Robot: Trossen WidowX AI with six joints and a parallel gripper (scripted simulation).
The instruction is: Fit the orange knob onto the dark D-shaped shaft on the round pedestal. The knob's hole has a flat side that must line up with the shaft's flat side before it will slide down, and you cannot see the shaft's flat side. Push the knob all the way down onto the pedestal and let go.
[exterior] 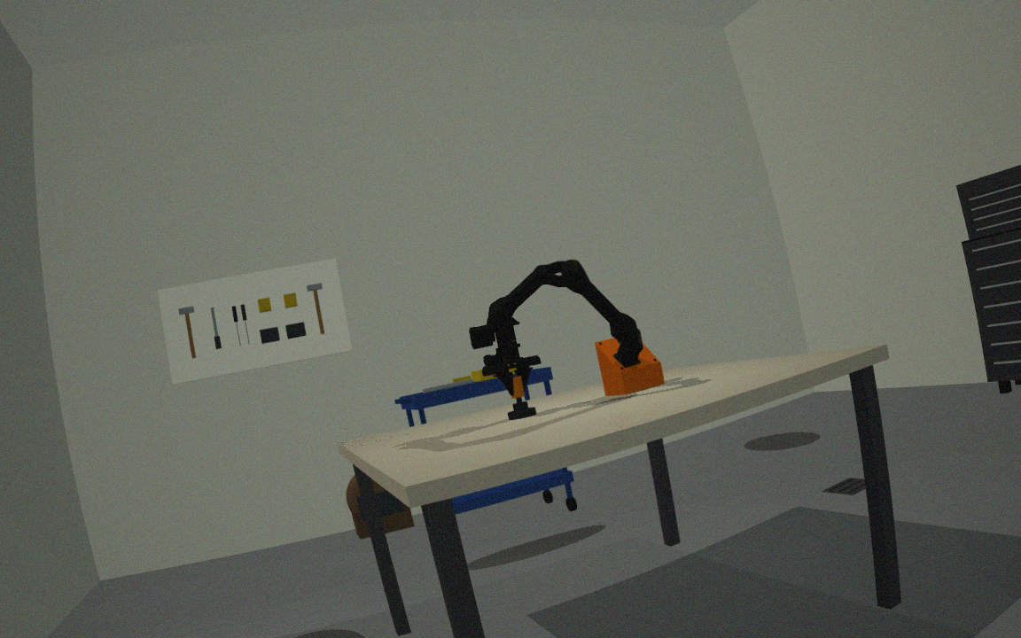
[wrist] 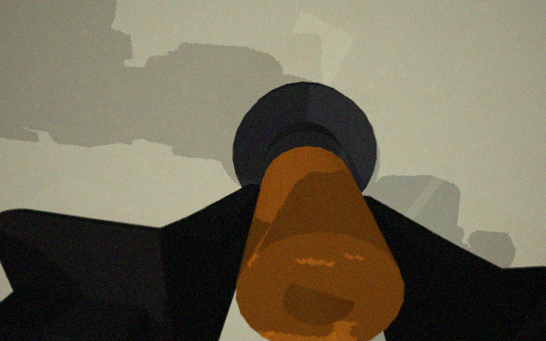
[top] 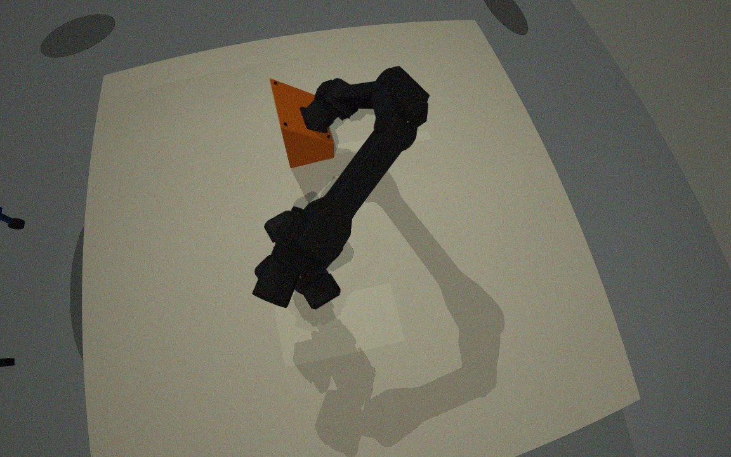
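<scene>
The orange knob is 20 mm above my gripper tip. Round my gripper tip: dark round pedestal (40 mm below).
</scene>
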